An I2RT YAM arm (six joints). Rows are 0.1 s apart.
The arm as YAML. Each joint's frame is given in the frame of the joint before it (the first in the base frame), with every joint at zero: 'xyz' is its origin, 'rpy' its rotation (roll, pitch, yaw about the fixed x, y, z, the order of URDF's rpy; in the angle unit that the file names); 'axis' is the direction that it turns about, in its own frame. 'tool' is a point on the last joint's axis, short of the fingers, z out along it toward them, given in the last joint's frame.
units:
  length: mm
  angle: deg
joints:
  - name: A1
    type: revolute
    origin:
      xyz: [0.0, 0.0, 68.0]
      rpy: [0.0, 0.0, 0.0]
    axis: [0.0, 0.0, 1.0]
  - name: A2
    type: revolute
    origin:
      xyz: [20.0, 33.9, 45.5]
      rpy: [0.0, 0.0, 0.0]
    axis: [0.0, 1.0, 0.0]
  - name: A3
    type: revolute
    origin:
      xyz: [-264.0, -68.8, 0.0]
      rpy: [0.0, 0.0, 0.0]
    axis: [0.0, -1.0, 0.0]
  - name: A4
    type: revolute
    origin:
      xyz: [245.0, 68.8, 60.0]
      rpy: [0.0, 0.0, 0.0]
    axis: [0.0, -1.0, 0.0]
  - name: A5
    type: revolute
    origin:
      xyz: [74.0, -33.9, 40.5]
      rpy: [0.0, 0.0, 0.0]
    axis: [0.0, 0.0, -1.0]
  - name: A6
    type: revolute
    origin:
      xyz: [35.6, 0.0, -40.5]
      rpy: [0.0, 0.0, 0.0]
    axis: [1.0, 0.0, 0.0]
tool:
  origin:
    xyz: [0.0, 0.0, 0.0]
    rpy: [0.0, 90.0, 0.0]
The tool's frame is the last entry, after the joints.
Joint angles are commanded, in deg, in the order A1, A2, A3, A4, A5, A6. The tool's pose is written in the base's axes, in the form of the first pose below.
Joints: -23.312, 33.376, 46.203, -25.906, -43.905, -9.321
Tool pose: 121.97, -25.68, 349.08, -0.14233, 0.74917, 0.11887, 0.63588
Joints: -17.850, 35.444, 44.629, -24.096, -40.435, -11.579
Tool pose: 135.48, -19.37, 338.92, -0.16958, 0.75443, 0.11977, 0.62268
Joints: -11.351, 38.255, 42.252, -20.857, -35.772, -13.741
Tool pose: 152.51, -9.39, 324.05, -0.19889, 0.76033, 0.11760, 0.60705
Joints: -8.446, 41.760, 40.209, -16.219, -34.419, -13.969
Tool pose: 169.17, -4.78, 311.13, -0.21136, 0.76237, 0.12502, 0.59874
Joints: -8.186, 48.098, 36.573, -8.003, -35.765, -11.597
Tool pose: 193.70, -6.84, 285.44, -0.20022, 0.77171, 0.15276, 0.58399
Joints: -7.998, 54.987, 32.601, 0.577, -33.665, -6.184
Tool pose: 214.79, -10.25, 253.39, -0.14976, 0.79509, 0.17173, 0.56205
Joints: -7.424, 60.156, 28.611, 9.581, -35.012, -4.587
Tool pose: 225.24, -8.75, 226.86, -0.14867, 0.79440, 0.19214, 0.55670
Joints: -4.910, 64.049, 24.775, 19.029, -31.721, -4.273
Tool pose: 230.71, -1.03, 206.15, -0.15189, 0.79000, 0.17945, 0.56624
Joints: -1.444, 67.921, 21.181, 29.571, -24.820, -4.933
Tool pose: 234.24, 9.04, 189.45, -0.15144, 0.78168, 0.14043, 0.58849
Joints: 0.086, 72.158, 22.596, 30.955, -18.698, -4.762
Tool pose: 245.76, 11.78, 182.88, -0.12859, 0.79661, 0.10833, 0.58064
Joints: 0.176, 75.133, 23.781, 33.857, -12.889, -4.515
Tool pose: 255.78, 8.73, 182.11, -0.09911, 0.79794, 0.06820, 0.59061
